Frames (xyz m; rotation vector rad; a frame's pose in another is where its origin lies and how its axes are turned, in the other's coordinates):
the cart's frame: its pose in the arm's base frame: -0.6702 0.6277 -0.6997 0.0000 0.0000 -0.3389
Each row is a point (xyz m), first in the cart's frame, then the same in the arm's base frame.
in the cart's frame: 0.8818 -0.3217 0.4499
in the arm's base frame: 0.0545 0.0311 -0.2498
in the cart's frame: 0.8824 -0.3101 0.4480
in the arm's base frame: 0.0589 0.0419 -0.2517
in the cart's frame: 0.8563 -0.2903 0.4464
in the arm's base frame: 0.0409 0.0692 -0.2533
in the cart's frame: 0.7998 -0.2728 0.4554
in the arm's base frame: -0.0066 0.1045 -0.2443
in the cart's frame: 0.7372 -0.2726 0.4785
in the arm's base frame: -0.0656 0.1255 -0.2212
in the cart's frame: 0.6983 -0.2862 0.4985
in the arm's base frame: -0.1068 0.1256 -0.2012
